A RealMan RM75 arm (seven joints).
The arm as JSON. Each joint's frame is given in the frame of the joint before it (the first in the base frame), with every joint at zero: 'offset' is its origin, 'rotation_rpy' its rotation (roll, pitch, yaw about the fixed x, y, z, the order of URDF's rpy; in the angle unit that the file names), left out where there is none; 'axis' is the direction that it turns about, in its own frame. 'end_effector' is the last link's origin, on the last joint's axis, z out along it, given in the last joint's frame.
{
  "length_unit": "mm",
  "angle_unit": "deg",
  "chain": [
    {
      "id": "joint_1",
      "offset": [
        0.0,
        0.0,
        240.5
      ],
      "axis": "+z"
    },
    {
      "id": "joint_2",
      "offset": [
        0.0,
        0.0,
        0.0
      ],
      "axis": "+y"
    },
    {
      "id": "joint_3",
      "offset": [
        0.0,
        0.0,
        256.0
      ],
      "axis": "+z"
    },
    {
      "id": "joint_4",
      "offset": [
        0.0,
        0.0,
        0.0
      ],
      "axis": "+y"
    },
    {
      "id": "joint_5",
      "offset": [
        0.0,
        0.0,
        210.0
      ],
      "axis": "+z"
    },
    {
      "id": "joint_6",
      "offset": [
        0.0,
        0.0,
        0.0
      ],
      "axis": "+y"
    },
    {
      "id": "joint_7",
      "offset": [
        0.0,
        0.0,
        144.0
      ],
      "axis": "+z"
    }
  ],
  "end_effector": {
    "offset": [
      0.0,
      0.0,
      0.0
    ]
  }
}
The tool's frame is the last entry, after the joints.
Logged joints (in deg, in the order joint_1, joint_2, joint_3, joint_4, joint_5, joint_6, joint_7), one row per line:
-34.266 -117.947 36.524 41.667 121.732 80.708 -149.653
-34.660 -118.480 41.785 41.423 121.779 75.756 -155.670
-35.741 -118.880 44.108 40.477 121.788 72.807 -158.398
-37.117 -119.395 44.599 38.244 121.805 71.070 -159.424
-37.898 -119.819 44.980 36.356 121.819 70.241 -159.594
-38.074 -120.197 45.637 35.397 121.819 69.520 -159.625
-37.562 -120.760 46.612 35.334 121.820 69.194 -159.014
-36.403 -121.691 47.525 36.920 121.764 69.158 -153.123
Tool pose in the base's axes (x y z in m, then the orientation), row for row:
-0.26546 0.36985 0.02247 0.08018 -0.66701 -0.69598 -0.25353
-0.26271 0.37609 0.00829 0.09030 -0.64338 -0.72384 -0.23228
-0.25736 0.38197 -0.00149 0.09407 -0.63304 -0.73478 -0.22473
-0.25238 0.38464 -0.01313 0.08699 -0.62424 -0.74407 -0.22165
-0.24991 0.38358 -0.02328 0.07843 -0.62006 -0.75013 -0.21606
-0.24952 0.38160 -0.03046 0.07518 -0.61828 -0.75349 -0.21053
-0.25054 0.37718 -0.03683 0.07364 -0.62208 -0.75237 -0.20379
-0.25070 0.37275 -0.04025 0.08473 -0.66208 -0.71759 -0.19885
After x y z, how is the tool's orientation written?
As a quaternion, w x y z.
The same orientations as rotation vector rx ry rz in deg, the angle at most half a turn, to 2 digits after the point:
-114.29 -119.26 -43.44
-109.59 -123.30 -39.57
-107.59 -124.88 -38.19
-106.54 -126.99 -37.83
-106.36 -128.67 -37.06
-106.26 -129.50 -36.18
-107.01 -129.42 -35.06
-113.14 -122.63 -33.98

